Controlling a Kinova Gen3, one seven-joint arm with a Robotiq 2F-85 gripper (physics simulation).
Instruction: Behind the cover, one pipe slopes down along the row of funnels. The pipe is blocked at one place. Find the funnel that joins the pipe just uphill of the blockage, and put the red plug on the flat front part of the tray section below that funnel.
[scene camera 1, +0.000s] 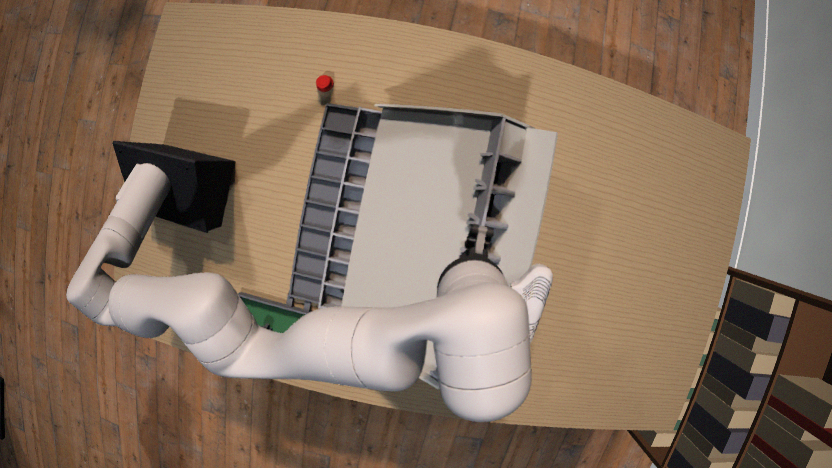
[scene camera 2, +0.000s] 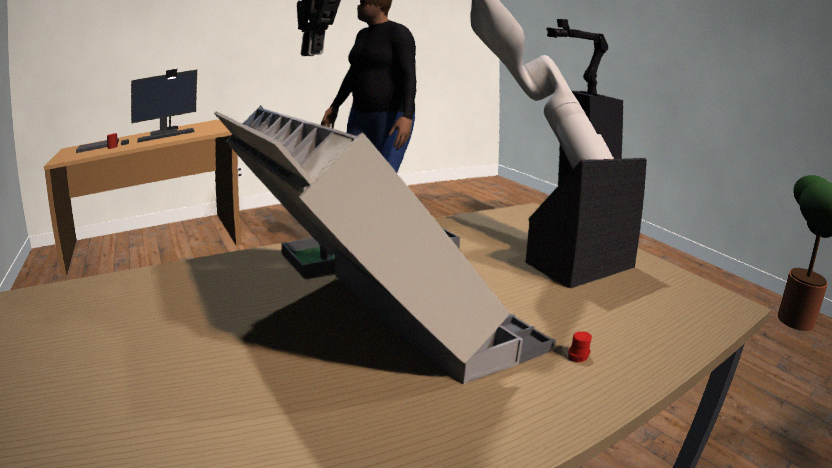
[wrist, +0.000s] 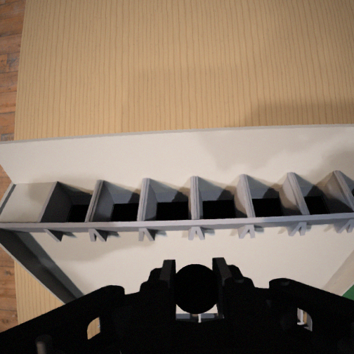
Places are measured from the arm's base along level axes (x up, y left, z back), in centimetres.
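Where they show: gripper, fingertip midpoint: (scene camera 2: 311, 55); arm's base at its link origin: (scene camera 1: 154, 178) (scene camera 2: 599, 179).
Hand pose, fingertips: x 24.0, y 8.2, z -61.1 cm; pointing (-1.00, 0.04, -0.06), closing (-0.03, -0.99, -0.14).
Observation:
Each offset is from my fingertips to the top centre of the thing. "spot": to the spot under its first point.
The red plug @(dx -39.6, dy +21.4, dz +35.0 cm) (scene camera 1: 324, 83) (scene camera 2: 580, 346) stands upright on the table by the tray's far end. The sectioned tray (scene camera 1: 325, 168) (scene camera 2: 536, 343) has flat front parts at the foot of the sloping pale cover (scene camera 1: 418, 174) (scene camera 2: 401, 244) (wrist: 150, 255). The cover hides the pipe. The row of funnels @(spot: dx -10.8, dy +10.7, dz -3.0 cm) (scene camera 1: 501, 192) (scene camera 2: 290, 136) (wrist: 195, 197) runs along its raised top edge, with dark openings in the wrist view. My gripper (scene camera 1: 480, 235) (scene camera 2: 312, 51) (wrist: 194, 273) is shut on a black ball (wrist: 196, 290), above the cover near the funnels. The arm hides the row's near end in scene camera 1.
A green-floored tray (scene camera 1: 282, 317) (scene camera 2: 308, 254) (wrist: 349, 296) lies beside the cover's near end, partly hidden by the arm. The arm's black pedestal (scene camera 1: 200, 192) (scene camera 2: 608, 221) stands in front of the sectioned tray. A pale ledge (scene camera 1: 541, 174) (wrist: 150, 157) rises behind the funnels.

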